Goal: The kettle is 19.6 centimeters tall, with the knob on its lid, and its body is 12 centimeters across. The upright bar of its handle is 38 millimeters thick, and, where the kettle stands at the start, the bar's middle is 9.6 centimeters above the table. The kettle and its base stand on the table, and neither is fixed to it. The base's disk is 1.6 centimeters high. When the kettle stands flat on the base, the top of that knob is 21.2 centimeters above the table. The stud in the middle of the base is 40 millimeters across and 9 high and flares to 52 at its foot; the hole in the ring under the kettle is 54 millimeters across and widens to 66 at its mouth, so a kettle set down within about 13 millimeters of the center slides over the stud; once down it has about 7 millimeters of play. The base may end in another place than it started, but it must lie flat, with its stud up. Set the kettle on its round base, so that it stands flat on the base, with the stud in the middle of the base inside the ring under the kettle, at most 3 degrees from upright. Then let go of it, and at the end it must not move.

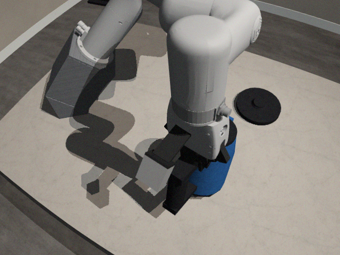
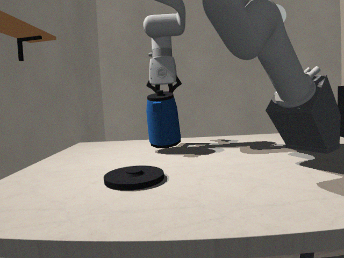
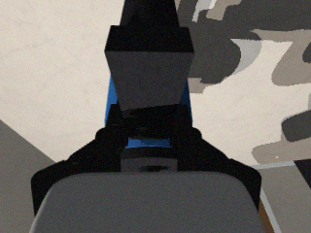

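Now: hand 2 cm to the right of the blue kettle and 6 cm above it. Also, from my hand: round black base: 5 cm ahead, 36 cm to the left, 19 cm below.
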